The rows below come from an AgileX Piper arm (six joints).
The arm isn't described. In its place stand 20 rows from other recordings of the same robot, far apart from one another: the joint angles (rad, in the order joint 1, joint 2, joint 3, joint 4, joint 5, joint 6), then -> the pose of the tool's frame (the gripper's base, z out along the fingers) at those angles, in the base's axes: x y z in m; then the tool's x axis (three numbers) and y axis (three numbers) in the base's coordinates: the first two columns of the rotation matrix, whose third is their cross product.
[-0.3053 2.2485 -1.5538 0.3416 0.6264 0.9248] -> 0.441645 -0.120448 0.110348 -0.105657 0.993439 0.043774 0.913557 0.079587 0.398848
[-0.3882 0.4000 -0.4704 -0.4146 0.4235 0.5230] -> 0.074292 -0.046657 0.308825 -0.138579 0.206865 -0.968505 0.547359 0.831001 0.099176
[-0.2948 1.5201 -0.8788 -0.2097 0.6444 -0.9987] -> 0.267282 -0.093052 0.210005 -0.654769 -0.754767 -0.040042 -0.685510 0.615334 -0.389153
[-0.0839 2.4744 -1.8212 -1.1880 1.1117 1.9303] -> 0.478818 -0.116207 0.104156 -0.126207 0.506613 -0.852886 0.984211 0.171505 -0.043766
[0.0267 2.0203 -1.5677 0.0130 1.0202 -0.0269] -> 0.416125 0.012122 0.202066 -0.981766 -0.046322 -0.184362 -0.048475 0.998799 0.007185
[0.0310 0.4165 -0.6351 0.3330 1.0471 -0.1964] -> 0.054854 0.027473 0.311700 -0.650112 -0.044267 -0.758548 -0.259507 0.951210 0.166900
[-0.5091 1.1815 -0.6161 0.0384 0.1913 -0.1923] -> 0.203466 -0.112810 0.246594 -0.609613 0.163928 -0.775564 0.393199 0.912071 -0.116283
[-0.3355 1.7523 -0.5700 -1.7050 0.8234 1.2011] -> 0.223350 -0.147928 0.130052 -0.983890 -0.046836 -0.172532 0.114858 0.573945 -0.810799
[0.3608 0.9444 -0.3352 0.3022 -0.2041 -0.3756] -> 0.170418 0.058434 0.239286 -0.275813 -0.188592 -0.942529 -0.321792 0.942099 -0.094339
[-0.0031 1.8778 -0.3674 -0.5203 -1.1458 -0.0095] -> 0.257572 0.040417 0.109203 -0.215862 -0.212545 -0.953010 -0.491116 0.867210 -0.082169
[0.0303 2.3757 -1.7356 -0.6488 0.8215 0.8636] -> 0.481115 -0.025695 0.100219 -0.841080 0.312997 -0.441154 0.458777 0.844837 -0.275272
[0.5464 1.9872 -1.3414 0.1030 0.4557 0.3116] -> 0.358425 0.222800 0.174308 -0.878342 -0.074394 -0.472209 -0.211188 0.946579 0.243696
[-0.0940 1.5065 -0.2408 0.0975 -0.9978 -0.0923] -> 0.224059 -0.028600 0.167510 -0.187732 -0.021654 -0.981981 0.166374 0.984609 -0.053519
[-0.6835 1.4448 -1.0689 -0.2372 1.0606 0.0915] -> 0.197627 -0.185027 0.271056 -0.771071 0.595177 -0.226303 0.635067 0.744637 -0.205439
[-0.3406 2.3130 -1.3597 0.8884 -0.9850 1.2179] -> 0.421029 -0.211651 0.120894 0.859452 0.480586 0.174299 -0.111595 -0.156355 0.981376
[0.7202 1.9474 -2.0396 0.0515 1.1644 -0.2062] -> 0.322533 0.288722 0.362066 -0.490015 -0.675472 -0.551020 -0.782468 0.619444 -0.063511
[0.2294 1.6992 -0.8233 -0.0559 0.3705 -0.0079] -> 0.295697 0.067158 0.152371 -0.877498 -0.266484 -0.398727 -0.272577 0.961194 -0.042527
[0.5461 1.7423 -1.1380 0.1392 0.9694 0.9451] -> 0.270701 0.176702 0.199772 -0.890614 0.451866 0.051235 0.454483 0.880461 0.135030
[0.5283 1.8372 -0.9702 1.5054 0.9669 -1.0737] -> 0.254810 0.235260 0.184780 -0.891693 -0.274059 -0.360244 -0.441914 0.354849 0.823890
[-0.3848 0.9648 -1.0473 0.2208 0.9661 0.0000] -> 0.170816 -0.051489 0.377870 -0.617990 0.384613 -0.685684 0.331977 0.918256 0.215864
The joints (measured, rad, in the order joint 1, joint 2, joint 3, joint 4, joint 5, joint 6), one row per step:
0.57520, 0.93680, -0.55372, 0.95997, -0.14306, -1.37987
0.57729, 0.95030, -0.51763, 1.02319, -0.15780, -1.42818
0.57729, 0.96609, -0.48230, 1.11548, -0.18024, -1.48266
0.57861, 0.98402, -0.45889, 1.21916, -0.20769, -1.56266
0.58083, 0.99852, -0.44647, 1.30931, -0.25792, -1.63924
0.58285, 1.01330, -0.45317, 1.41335, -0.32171, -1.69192
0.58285, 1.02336, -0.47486, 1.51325, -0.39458, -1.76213
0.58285, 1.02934, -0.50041, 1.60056, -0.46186, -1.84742
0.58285, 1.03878, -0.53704, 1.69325, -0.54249, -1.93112
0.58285, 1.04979, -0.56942, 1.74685, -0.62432, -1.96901
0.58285, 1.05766, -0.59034, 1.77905, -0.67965, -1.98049
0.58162, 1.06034, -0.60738, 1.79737, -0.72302, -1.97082
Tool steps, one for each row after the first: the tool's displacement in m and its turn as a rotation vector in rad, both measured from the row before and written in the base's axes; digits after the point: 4 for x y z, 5 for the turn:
0.0000, -0.0014, -0.0146, -0.01793, 0.04509, -0.01825
0.0002, -0.0028, -0.0148, -0.00358, 0.05539, -0.03643
0.0009, -0.0027, -0.0115, -0.01579, 0.04312, -0.03748
0.0018, -0.0040, -0.0067, -0.02333, 0.01892, -0.05245
0.0037, -0.0043, -0.0014, 0.00990, 0.01794, -0.08060
0.0043, -0.0049, 0.0036, -0.00558, 0.00235, -0.08236
0.0034, -0.0045, 0.0050, -0.02561, 0.00098, -0.06514
0.0039, -0.0047, 0.0068, -0.02269, 0.00794, -0.07828
0.0033, -0.0047, 0.0061, -0.01499, 0.00384, -0.08016
0.0018, -0.0031, 0.0036, -0.00124, 0.00440, -0.05777
0.0010, -0.0029, 0.0040, 0.01280, -0.00486, -0.05129

